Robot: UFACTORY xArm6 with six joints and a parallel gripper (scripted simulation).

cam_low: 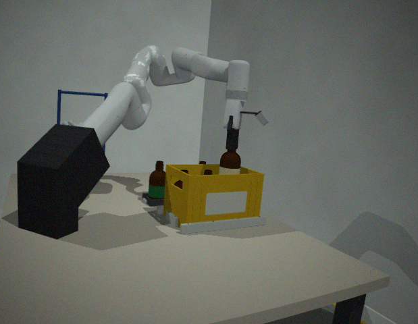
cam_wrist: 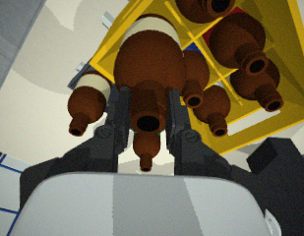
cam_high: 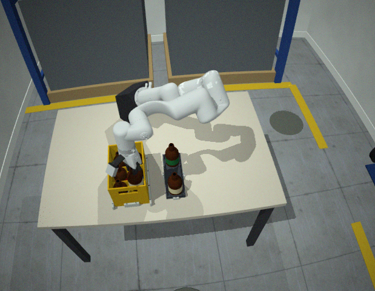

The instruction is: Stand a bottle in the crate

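Right now the yellow crate is 170 mm below my hand, 70 mm to the right of it and 70 mm behind it. Round my hand: glass bottle (180 mm to the left, 170 mm below, 60 mm behind).
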